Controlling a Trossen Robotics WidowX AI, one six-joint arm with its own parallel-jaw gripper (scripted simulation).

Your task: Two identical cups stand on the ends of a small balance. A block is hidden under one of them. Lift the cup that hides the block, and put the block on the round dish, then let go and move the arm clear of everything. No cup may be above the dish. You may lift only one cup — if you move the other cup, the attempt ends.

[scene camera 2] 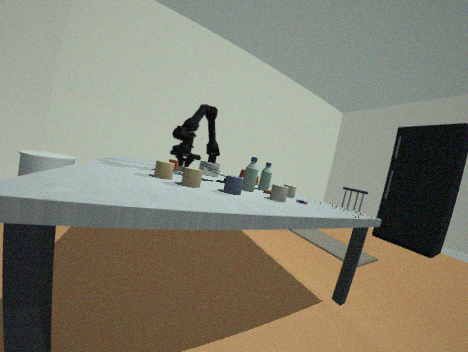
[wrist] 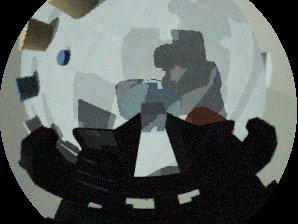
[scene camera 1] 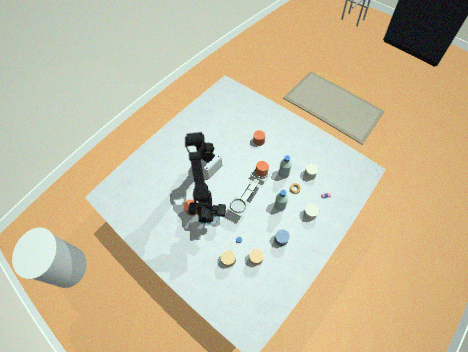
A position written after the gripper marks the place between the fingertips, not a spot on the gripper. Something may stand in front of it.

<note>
The gripper (wrist: 152, 115) holds a block. Also in view: a round pale blue dish (wrist: 150, 91).
</note>
